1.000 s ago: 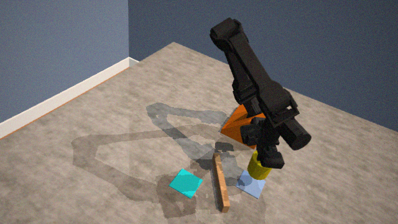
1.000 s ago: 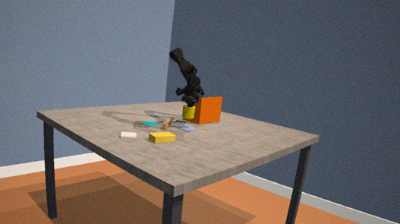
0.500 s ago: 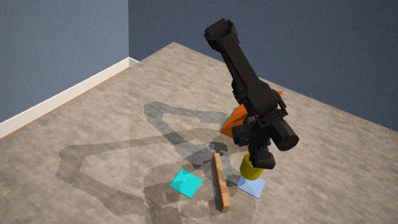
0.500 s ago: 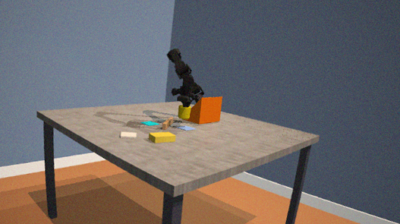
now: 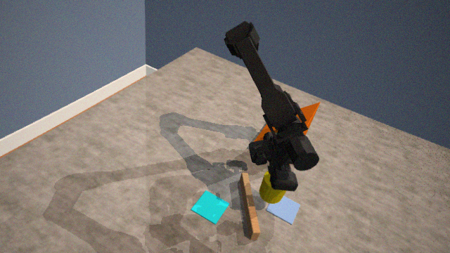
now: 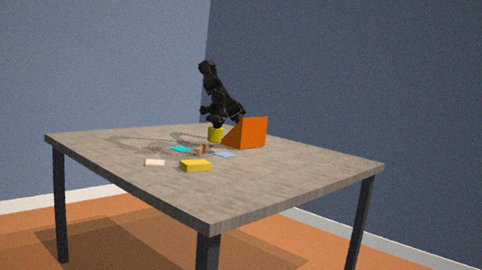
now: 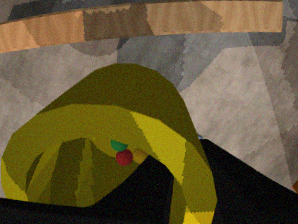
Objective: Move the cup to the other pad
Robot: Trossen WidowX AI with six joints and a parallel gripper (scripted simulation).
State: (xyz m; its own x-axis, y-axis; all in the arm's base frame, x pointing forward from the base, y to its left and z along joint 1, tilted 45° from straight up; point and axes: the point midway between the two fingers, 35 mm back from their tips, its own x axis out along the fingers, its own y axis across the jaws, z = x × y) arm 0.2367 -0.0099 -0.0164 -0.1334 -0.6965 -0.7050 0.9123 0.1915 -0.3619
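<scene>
Now: the cyan pad 100 mm ahead of my gripper tip, 130 mm to the right of it and 100 mm below it. Round my gripper tip: wooden bar (50 mm ahead, 30 mm to the right, 80 mm below); yellow cup (20 mm ahead, 10 mm to the left); yellow block (310 mm ahead, 150 mm to the left, 70 mm below).
</scene>
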